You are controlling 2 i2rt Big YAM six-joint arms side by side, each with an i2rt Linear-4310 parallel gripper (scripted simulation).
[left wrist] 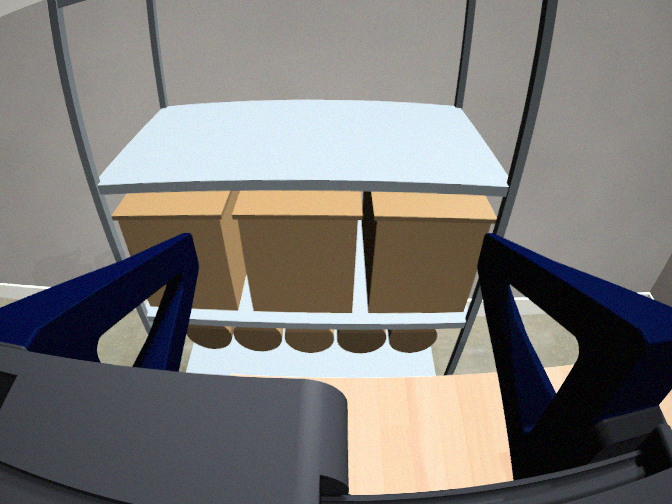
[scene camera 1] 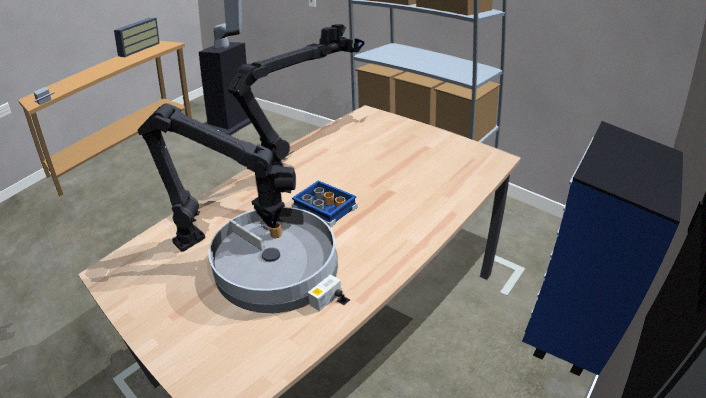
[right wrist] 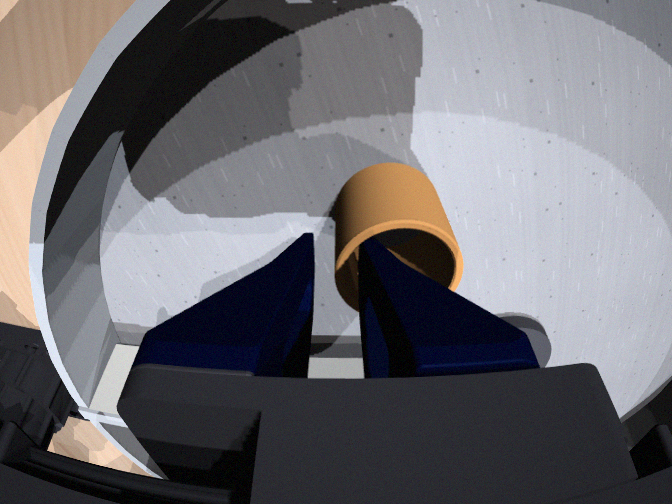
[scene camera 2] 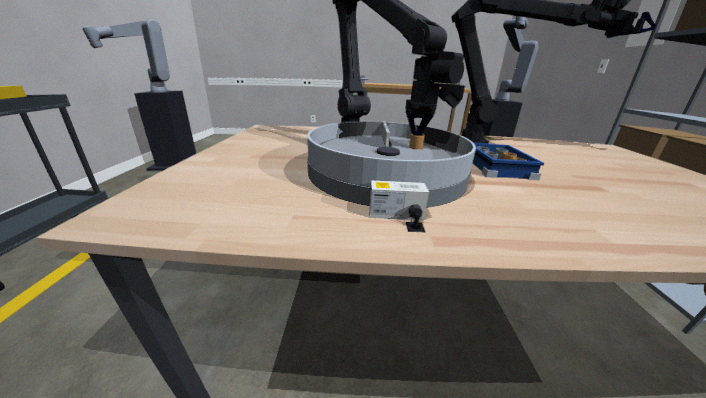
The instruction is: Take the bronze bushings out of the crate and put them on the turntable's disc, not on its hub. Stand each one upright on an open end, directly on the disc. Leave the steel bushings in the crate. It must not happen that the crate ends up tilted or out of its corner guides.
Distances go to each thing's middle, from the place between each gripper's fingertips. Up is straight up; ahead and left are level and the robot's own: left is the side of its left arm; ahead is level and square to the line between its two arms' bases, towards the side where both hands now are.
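The turntable disc (scene camera 1: pixel 302 249) is 99 cm to the right of my left hand, 31 cm ahead of it and 42 cm below it. As for the blue crate (scene camera 2: pixel 507 168), my left gripper (scene camera 2: pixel 642 29) is 45 cm above it, 26 cm short of it and 63 cm to the left of it.
From my right hand I find the disc 30 mm below, 90 mm to the right and 70 mm ahead, while the crate is 60 mm below that same right hand, 270 mm to the left of it and 20 mm ahead of it.
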